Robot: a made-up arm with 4 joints.
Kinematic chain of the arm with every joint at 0, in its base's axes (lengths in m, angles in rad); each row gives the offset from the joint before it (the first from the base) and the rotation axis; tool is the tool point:
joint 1: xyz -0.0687 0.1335 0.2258 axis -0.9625 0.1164 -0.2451
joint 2: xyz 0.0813 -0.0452 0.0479 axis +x
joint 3: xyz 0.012 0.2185 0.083 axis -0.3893 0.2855 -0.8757
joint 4: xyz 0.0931 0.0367 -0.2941 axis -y
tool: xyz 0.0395 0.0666 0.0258
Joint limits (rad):
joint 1: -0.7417..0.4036
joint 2: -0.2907..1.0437
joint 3: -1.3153..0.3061
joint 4: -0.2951..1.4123
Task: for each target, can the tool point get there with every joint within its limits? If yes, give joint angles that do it. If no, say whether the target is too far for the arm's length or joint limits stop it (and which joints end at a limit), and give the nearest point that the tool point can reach.
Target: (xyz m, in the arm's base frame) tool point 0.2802 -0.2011 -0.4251
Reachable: no: too far | nearest point 0.1508 0.1443 -0.0456 | short by 0.529 m
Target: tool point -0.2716 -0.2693 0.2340
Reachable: no: joint limits stop it (at a limit: joint 1, joint 2, joint 3) | nearest point -0.0915 0.0458 0.6869 | short by 0.580 m
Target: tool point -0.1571 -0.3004 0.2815
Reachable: no: joint limits stop it (at a limit: joint 1, joint 2, joint 3) | nearest point -0.0885 0.0399 0.6905 | short by 0.537 m
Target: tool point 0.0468 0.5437 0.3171
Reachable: yes | joints 0.2485 0.5143 -0.9679 1.2392
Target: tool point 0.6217 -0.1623 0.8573
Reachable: no: too far | nearest point 0.0572 0.1460 0.7051 | short by 0.661 m
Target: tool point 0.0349 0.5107 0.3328
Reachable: yes | joints -0.4125 0.0349 -0.6182 0.9660
